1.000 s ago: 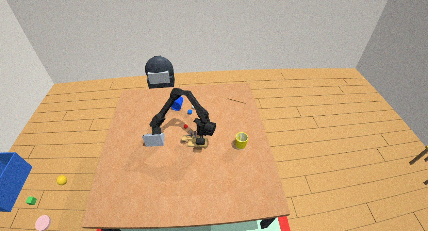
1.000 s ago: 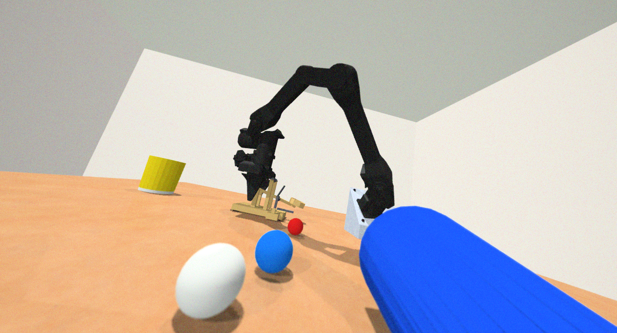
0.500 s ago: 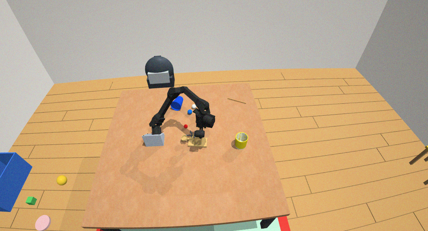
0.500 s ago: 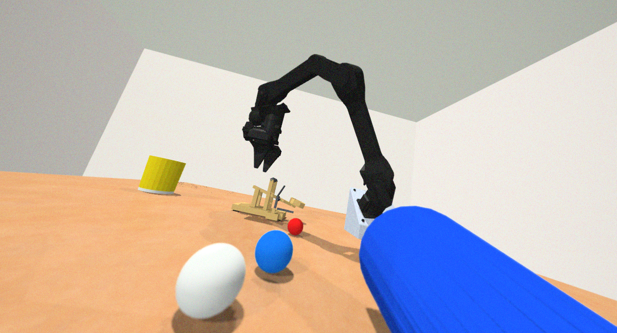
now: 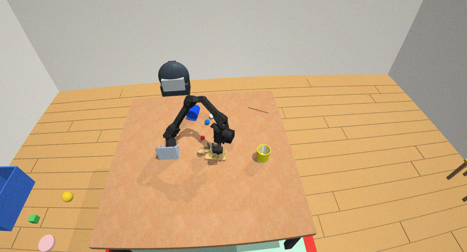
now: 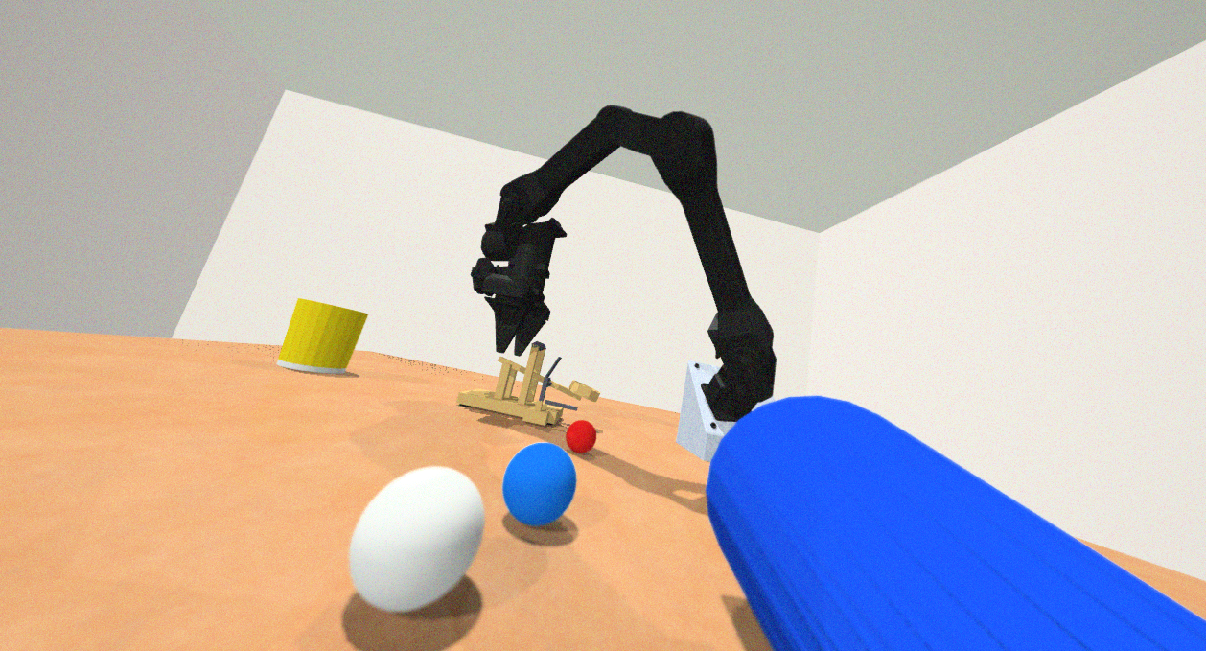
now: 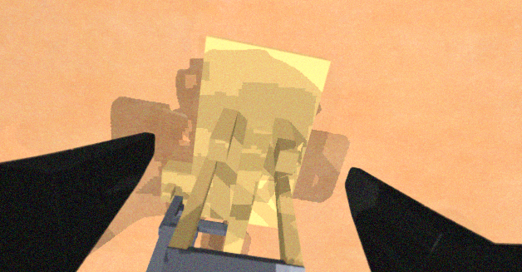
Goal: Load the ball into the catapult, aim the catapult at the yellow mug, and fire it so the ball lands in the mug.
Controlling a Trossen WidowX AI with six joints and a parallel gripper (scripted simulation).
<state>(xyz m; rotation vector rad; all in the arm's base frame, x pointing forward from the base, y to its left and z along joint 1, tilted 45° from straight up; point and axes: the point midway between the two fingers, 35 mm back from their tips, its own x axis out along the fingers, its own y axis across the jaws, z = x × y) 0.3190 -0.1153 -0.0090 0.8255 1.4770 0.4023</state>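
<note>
My gripper tip is 18 cm to the right of the red ball, 10 cm past it and 7 cm above it. The rest, counted from my gripper tip: blue ball: 33 cm to the left, 6 cm below, 5 cm behind; then wooden catapult: 6 cm behind, 4 cm to the left, 3 cm below; then yellow mug: 29 cm ahead, 8 cm to the right, 5 cm below.
</note>
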